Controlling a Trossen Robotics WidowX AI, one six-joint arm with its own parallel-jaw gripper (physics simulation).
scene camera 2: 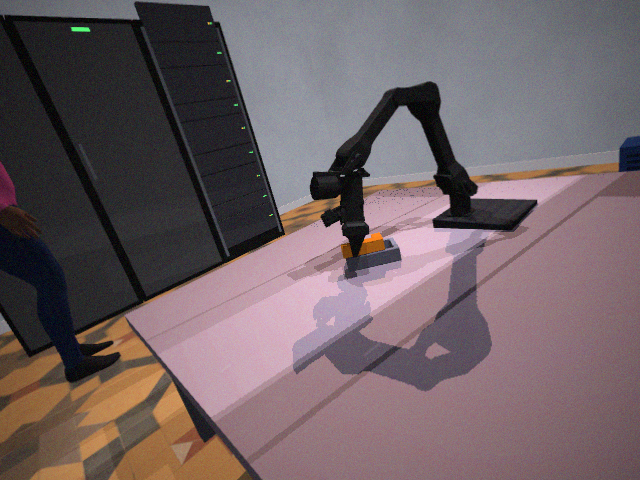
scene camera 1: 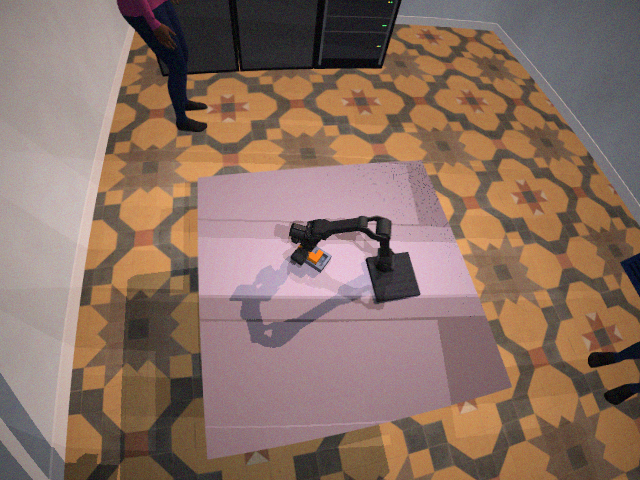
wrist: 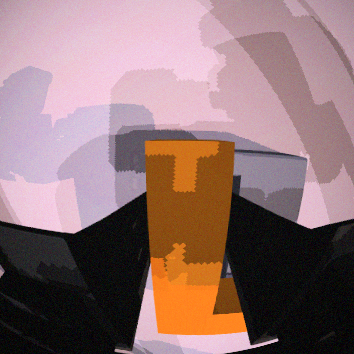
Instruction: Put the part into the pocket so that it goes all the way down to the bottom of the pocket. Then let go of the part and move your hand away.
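Frame: origin at the arm's base, x down, y back, z left, level; metres.
Where they show: gripper, fingertip midpoint: (scene camera 2: 354, 255) (scene camera 1: 302, 253) (wrist: 186, 195); arm's base at its link origin: (scene camera 2: 460, 213) (scene camera 1: 383, 266).
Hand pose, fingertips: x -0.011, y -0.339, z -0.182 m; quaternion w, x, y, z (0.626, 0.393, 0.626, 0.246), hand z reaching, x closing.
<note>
Things, the pixels of their top centre, and the offset from my fingertips. Level surfaces: height alone.
- orange part at its top centre: (wrist: 219, 276) (scene camera 2: 360, 239) (scene camera 1: 309, 250) dx -0.034, dy +0.028, dz +0.011 m
- grey block with the pocket, top centre: (wrist: 223, 265) (scene camera 2: 370, 247) (scene camera 1: 314, 254) dx -0.001, dy +0.047, dz +0.023 m
- pink table top at its surface level: dx +0.035 m
The orange part (scene camera 1: 315, 256) (scene camera 2: 374, 242) (wrist: 189, 220) looks L-shaped. It is at the grey block with the pocket (scene camera 1: 324, 265) (scene camera 2: 383, 256) (wrist: 274, 171), and much of it stands above the block's rim in the second scene view. Part of the dark pocket opening shows beside it. In the wrist view the block extends to the right of the part. How deep the part sits, and whether it touches the rim, is hidden. My gripper (scene camera 1: 306, 254) (scene camera 2: 355, 252) (wrist: 186, 195) points down and is shut on the orange part, with one finger on each side.
The block rests on the pink table top (scene camera 1: 320, 372) (scene camera 2: 465, 392). The arm's black base plate (scene camera 1: 395, 284) (scene camera 2: 483, 219) stands to the right of the block. Dark server cabinets (scene camera 1: 276, 33) (scene camera 2: 103, 129) and a standing person (scene camera 1: 175, 62) (scene camera 2: 41, 279) are beyond the table.
</note>
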